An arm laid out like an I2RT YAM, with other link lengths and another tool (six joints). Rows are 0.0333 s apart.
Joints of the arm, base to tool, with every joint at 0 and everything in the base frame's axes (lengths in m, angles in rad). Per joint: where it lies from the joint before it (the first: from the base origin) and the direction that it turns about. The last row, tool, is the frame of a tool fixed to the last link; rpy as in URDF.
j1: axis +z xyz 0 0 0.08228
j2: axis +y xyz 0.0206 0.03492 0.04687
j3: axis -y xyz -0.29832 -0.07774 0
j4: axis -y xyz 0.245 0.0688 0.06
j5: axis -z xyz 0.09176 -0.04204 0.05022
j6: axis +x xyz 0.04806 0 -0.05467
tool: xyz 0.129 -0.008 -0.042 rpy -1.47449 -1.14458 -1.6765
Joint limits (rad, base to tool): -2.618..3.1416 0..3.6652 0..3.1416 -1.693..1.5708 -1.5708..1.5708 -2.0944..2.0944
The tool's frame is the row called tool.
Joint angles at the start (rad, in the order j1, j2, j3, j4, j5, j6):
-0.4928 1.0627 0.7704 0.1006 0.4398 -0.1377
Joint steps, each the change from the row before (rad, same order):
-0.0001 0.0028 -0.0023 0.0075 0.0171 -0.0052
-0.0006 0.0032 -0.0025 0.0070 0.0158 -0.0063
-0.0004 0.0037 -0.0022 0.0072 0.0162 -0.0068
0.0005 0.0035 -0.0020 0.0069 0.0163 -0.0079
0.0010 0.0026 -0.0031 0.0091 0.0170 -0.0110
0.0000 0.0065 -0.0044 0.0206 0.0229 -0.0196
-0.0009 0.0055 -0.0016 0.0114 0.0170 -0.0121
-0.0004 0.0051 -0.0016 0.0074 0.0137 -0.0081
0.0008 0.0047 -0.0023 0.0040 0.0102 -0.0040
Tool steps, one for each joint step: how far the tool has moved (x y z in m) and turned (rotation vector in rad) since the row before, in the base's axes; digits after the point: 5 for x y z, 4 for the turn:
-0.00197 -0.00218 0.00006 -0.0070 0.0036 -0.0160
-0.00198 -0.00216 -0.00029 -0.0068 0.0054 -0.0151
-0.00193 -0.00217 -0.00025 -0.0070 0.0059 -0.0152
-0.00180 -0.00190 -0.00013 -0.0075 0.0067 -0.0142
-0.00196 -0.00181 0.00022 -0.0101 0.0077 -0.0140
-0.00220 -0.00334 0.00114 -0.0181 0.0100 -0.0196
-0.00191 -0.00254 0.00048 -0.0105 0.0080 -0.0159
-0.00149 -0.00185 -0.00042 -0.0062 0.0075 -0.0128
-0.00084 -0.00098 -0.00151 -0.0020 0.0069 -0.0087

